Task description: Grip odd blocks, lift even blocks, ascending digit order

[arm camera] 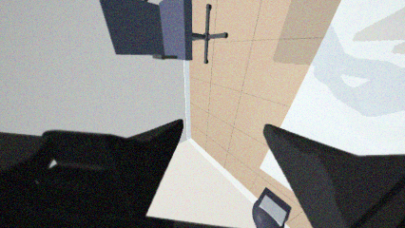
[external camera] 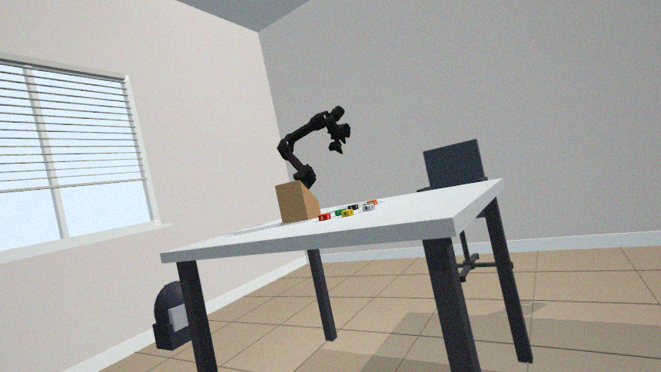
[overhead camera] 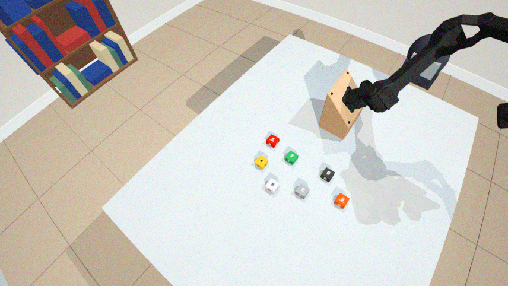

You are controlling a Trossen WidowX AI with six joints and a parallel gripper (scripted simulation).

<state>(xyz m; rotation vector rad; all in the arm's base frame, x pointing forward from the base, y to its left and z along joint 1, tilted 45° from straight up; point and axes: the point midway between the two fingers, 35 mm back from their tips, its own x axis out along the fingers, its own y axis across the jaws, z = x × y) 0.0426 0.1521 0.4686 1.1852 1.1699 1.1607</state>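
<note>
My gripper tip is 430 mm to the left of the black block, 300 mm above it and 160 mm short of it. Also, from my gripper tip: orange block: 360 mm to the right, 300 mm below, 220 mm ahead; then green block marked 7: 560 mm to the right, 300 mm below, 160 mm ahead; then grey block marked 2: 480 mm to the right, 300 mm below, 250 mm ahead.
</note>
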